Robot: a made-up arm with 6 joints.
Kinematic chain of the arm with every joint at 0, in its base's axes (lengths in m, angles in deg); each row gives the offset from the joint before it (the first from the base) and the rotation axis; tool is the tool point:
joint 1: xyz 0 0 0.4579 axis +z
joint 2: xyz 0 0 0 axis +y
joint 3: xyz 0 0 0.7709 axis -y
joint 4: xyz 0 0 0 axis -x
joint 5: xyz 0.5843 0 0 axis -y
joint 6: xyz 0 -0.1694 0 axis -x
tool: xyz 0 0 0
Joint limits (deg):
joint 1: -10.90..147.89
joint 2: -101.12..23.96
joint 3: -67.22..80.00
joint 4: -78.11..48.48
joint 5: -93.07..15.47
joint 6: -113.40..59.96
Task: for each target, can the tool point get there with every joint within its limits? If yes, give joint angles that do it. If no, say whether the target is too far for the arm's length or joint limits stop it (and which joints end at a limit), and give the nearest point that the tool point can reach.
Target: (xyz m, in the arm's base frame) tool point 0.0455 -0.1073 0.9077
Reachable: yes | joints 30.23 -52.51 -42.41 -46.96 -73.58 39.26
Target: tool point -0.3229 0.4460 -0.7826
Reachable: no: joint limits stop it (at a limit: joint 2, joint 4) | nearest point -0.2273 0.3139 0.5594 | short by 1.352 m
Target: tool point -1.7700 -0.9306 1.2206
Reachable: no: too far | nearest point -1.1358 -0.5972 0.9473 | short by 0.767 m
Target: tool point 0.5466 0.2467 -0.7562
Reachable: no: joint limits stop it (at a limit: joint 2, joint 4) | nearest point 0.3679 0.1660 0.5616 | short by 1.332 m
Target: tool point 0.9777 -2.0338 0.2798
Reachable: no: too far | nearest point 0.5932 -1.2340 0.3498 | short by 0.890 m
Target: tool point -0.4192 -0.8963 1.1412
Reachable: yes | joints 56.36 -79.88 40.06 -29.41 -0.03 -1.74
